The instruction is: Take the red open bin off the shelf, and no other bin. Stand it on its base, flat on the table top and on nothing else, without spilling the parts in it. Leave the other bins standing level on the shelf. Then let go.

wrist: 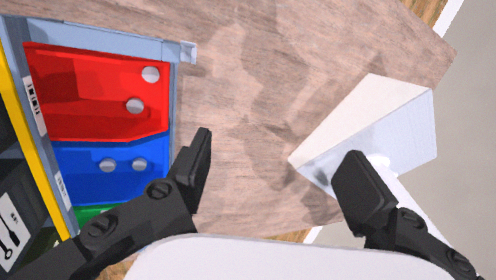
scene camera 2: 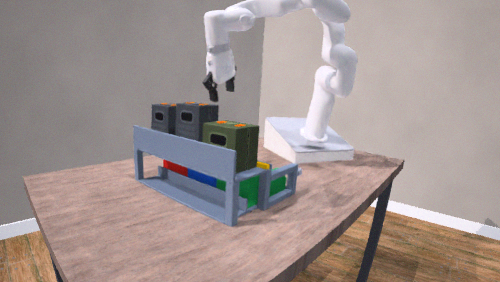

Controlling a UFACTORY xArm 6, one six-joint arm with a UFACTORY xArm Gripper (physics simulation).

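Places are measured from the arm's base along level axes (x ahead, y left, z up), in centimetres.
Pixels of known places: gripper, between the fingertips: [wrist: 276, 156] [scene camera 2: 222, 96]; arm's base, origin of its link: [scene camera 2: 313, 135].
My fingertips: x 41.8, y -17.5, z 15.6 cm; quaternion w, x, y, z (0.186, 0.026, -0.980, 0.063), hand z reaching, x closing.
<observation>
Ahead of a thing's pixels: the offset from my fingertips to its top centre. "spot": to the spot under its first point. Level surfaces: height alone.
The red open bin @[dx +15.3, dy +2.7, dz -16.1 cm] [scene camera 2: 175, 167] [wrist: 100, 100] sits at one end of the shelf [scene camera 2: 185, 147] [wrist: 115, 45], with two round grey parts showing inside it in the wrist view. The blue bin @[dx +15.5, dy +13.9, dz -16.1 cm] [scene camera 2: 202, 179] [wrist: 112, 175] stands right beside it, also with two round parts. The green bin @[dx +16.0, dy +25.1, dz -16.1 cm] [scene camera 2: 250, 191] [wrist: 92, 215] stands beyond the blue one, partly hidden in the wrist view. My gripper [scene camera 2: 222, 92] [wrist: 276, 156] is open and empty. It hangs above shelf height, apart from the bins; in the wrist view the red bin is to the left of the fingers.
Two dark grey cases @[spot: dx +28.3, dy +3.2, dz -6.0 cm] [scene camera 2: 162, 120] @[dx +24.9, dy +13.0, dz -0.8 cm] [scene camera 2: 192, 120] and an olive case @[dx +25.9, dy +24.8, dz -4.5 cm] [scene camera 2: 232, 142] stand on the shelf's upper level, behind a yellow strip [scene camera 2: 263, 165] [wrist: 35, 135]. The white robot base [scene camera 2: 310, 145] [wrist: 395, 130] stands on the wooden table @[dz -24.2 cm] [scene camera 2: 125, 220] [wrist: 240, 100].
</observation>
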